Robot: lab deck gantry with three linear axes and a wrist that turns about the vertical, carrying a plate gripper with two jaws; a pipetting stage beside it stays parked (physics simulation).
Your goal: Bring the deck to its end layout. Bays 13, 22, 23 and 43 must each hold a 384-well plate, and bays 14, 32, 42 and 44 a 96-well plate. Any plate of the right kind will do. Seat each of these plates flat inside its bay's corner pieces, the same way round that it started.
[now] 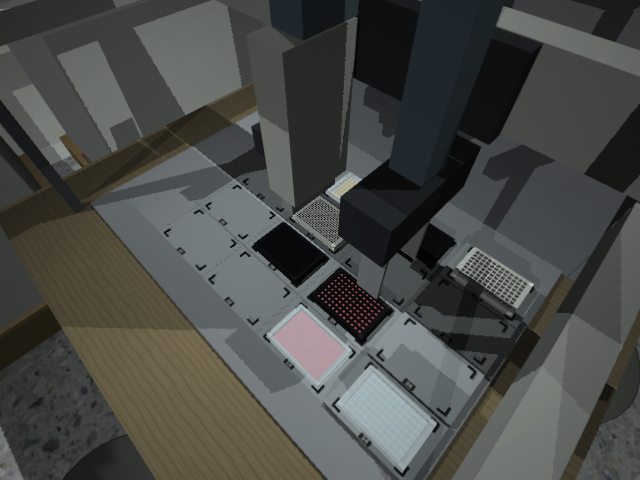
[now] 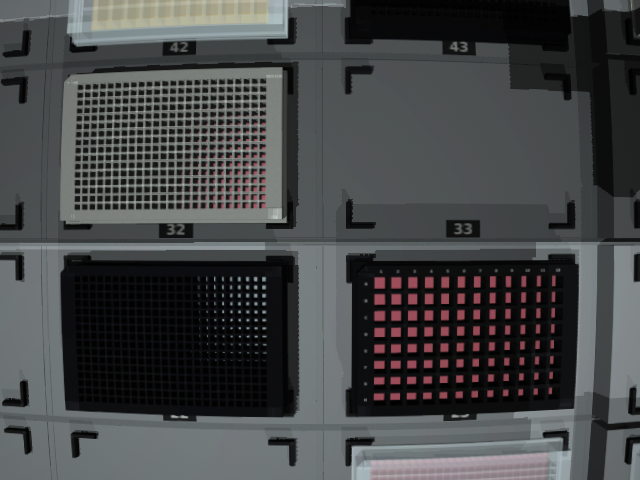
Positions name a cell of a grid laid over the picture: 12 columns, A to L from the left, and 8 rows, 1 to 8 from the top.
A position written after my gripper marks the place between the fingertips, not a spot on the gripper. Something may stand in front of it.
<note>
In view: my gripper (image 1: H5), a white 384-well plate (image 1: G4), a black 384-well plate (image 1: I5), a clear 96-well plate (image 1: H8) and a bay 33 (image 2: H3).
</note>
